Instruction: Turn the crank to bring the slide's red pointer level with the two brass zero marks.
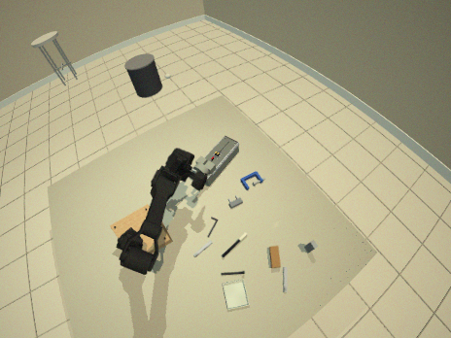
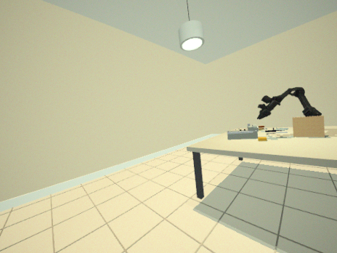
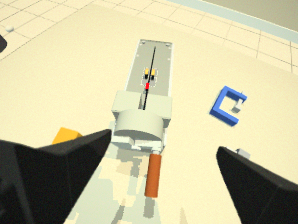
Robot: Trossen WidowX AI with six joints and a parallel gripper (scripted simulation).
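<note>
Now: the brown crank handle 8 cm below my gripper tip and 2 cm behind it. Round my gripper tip: red pointer: 11 cm ahead, 9 cm below, 6 cm to the left; then grey clamp: 17 cm below, 15 cm to the right, 7 cm ahead; then orange block: 18 cm to the left, 16 cm below, 3 cm behind.
</note>
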